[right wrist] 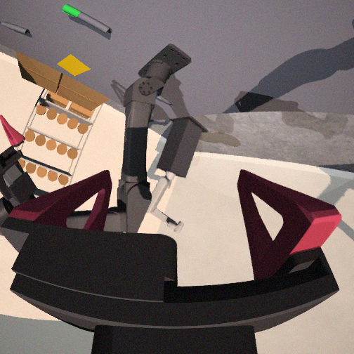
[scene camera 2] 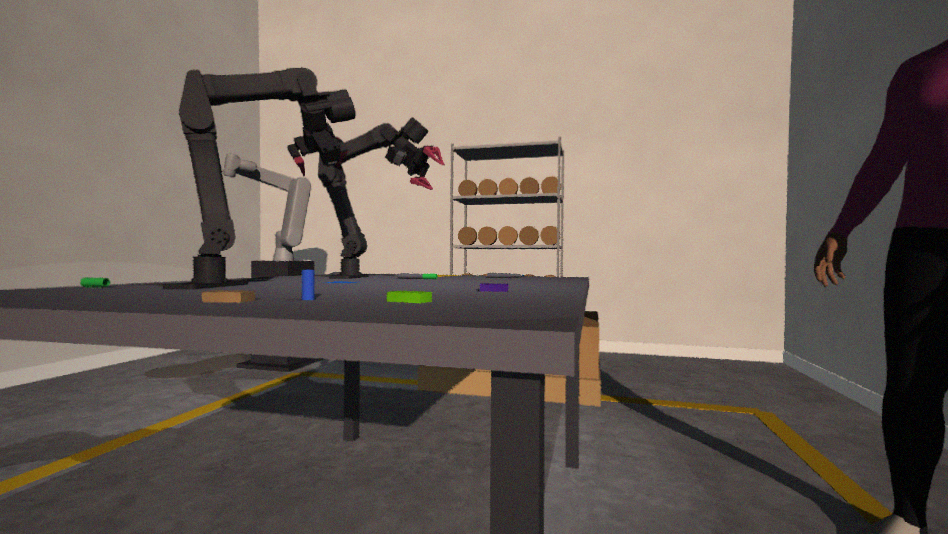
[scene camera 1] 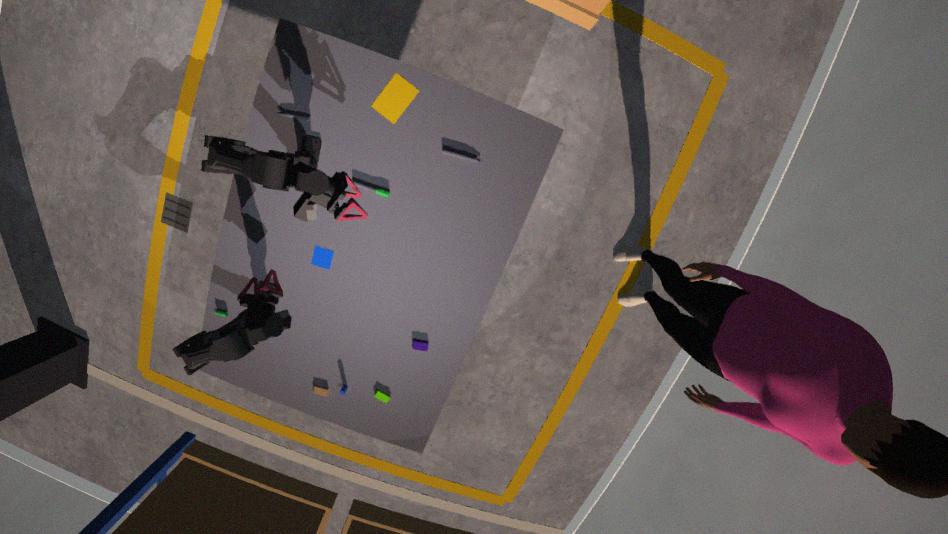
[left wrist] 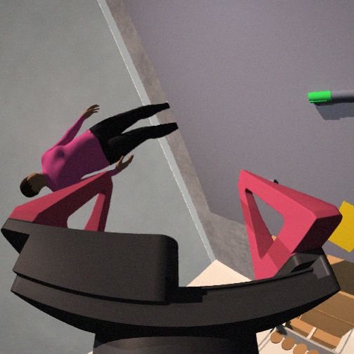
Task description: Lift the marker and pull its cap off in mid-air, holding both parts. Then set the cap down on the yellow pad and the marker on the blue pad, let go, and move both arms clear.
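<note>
A grey marker with a green cap lies flat on the table, cap attached. The yellow pad lies above it in scene camera 1. The blue pad lies between the two arms there. My left gripper is open and empty, high above the table, beside the marker as seen from above. My right gripper is open and empty, also high above the table, left of the blue pad in scene camera 1.
On the table lie a grey pen, another dark pen, a green tube, orange, lime and purple blocks. A blue cylinder stands upright. A person stands beyond the table.
</note>
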